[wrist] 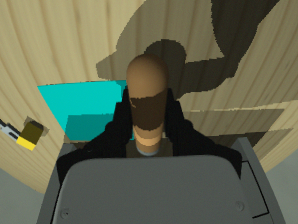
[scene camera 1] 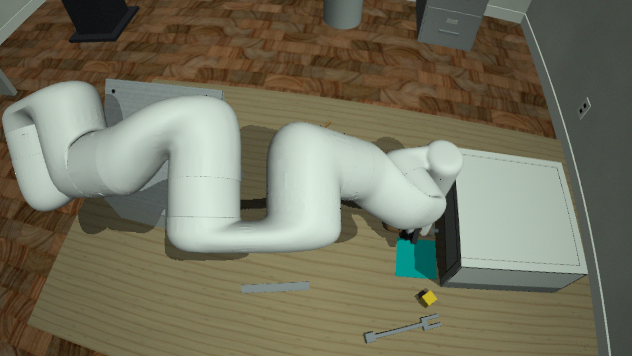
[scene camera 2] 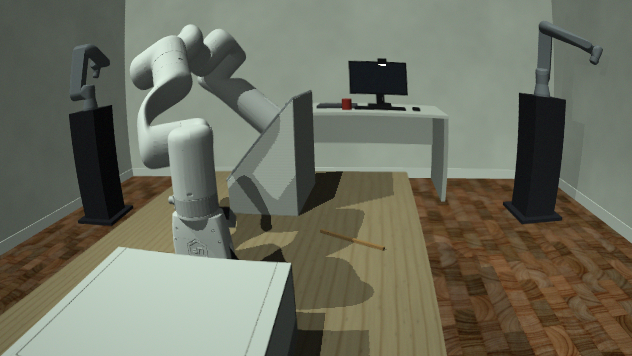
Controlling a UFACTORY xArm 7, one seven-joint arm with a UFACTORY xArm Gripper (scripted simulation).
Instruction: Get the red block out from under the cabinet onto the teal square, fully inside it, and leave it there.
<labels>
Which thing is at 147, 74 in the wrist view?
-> A hook tool.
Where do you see a teal square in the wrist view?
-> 83, 109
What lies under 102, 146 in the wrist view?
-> The gripper.
</labels>
